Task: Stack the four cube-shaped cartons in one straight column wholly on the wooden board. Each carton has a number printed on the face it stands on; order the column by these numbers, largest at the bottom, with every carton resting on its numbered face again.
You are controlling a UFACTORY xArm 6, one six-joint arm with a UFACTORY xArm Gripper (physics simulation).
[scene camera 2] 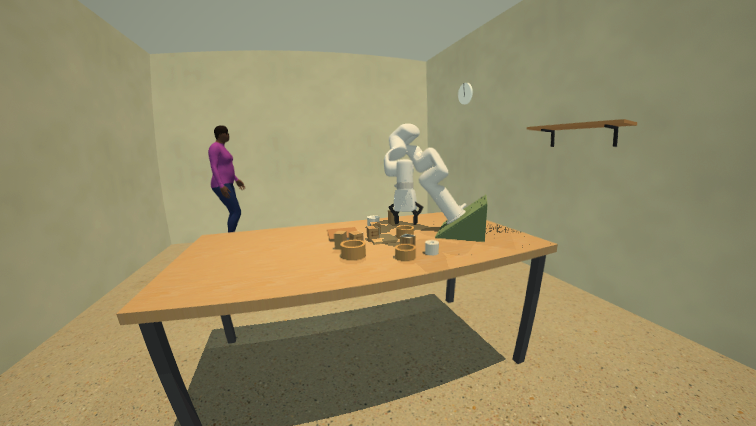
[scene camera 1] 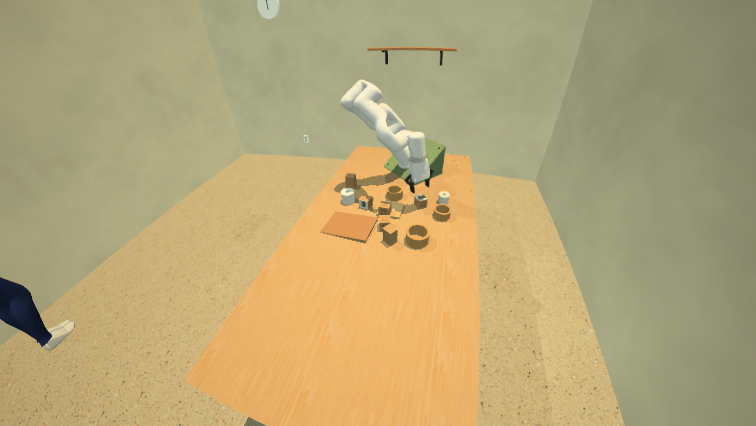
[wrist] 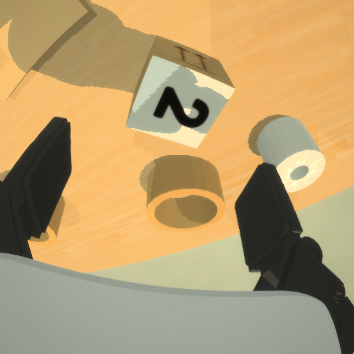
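Where they show: gripper, fingertip midpoint: (scene camera 2: pixel 405 224) (scene camera 1: pixel 420 189) (wrist: pixel 161 164); arm's base, origin of the base link: (scene camera 2: pixel 456 217) (scene camera 1: pixel 407 160).
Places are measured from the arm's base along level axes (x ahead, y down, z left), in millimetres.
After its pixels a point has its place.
Note:
The carton numbered 2 (scene camera 1: pixel 420 201) @[x 415, y 26, z 62 mm] (scene camera 2: pixel 407 240) @[x 402, y 35, z 91 mm] (wrist: pixel 175 102) @[x 382, y 21, z 63 mm] stands on the table, its white 2 face turned up and a marked brown face at its side. My gripper (scene camera 1: pixel 420 186) @[x 388, y -32, z 57 mm] (scene camera 2: pixel 405 221) @[x 388, y -32, z 57 mm] (wrist: pixel 161 164) @[x 388, y -32, z 57 mm] is open and empty above it. A second carton (scene camera 1: pixel 365 202) @[x 427, y 29, z -224 mm] shows a 3 on a side face. Two more brown cartons, one (scene camera 1: pixel 384 207) @[x 493, y 9, z -121 mm] (scene camera 2: pixel 373 233) @[x 479, y 35, z -95 mm] near the middle and one (scene camera 1: pixel 384 221) @[x 584, y 21, z -116 mm] (scene camera 2: pixel 356 236) @[x 576, y 32, z -87 mm] close to the board, have hidden bottoms; their numbers are not readable. The wooden board (scene camera 1: pixel 349 225) @[x 571, y 64, z -289 mm] lies left of them in scene camera 1, bare.
Brown rings (scene camera 1: pixel 394 193) @[x 344, y 27, z -75 mm] (scene camera 1: pixel 442 214) @[x 509, y 32, z 166 mm] (scene camera 1: pixel 417 239) @[x 697, y 20, z 33 mm] (wrist: pixel 185 175) @[x 440, y 46, z 140 mm] and white rolls (scene camera 1: pixel 347 197) @[x 390, y 26, z -327 mm] (scene camera 1: pixel 443 197) @[x 370, y 28, z 189 mm] (wrist: pixel 287 137) @[x 338, y 45, z 167 mm] stand around the cartons. Brown blocks stand near the board (scene camera 1: pixel 389 235) @[x 686, y 11, z -88 mm] and at the back: a tall block (scene camera 1: pixel 350 180) @[x 234, y 14, z -336 mm]. A green wedge (scene camera 1: pixel 434 158) @[x 78, y -57, z 164 mm] (scene camera 2: pixel 468 224) @[x 84, y -9, z 167 mm] carries the arm.

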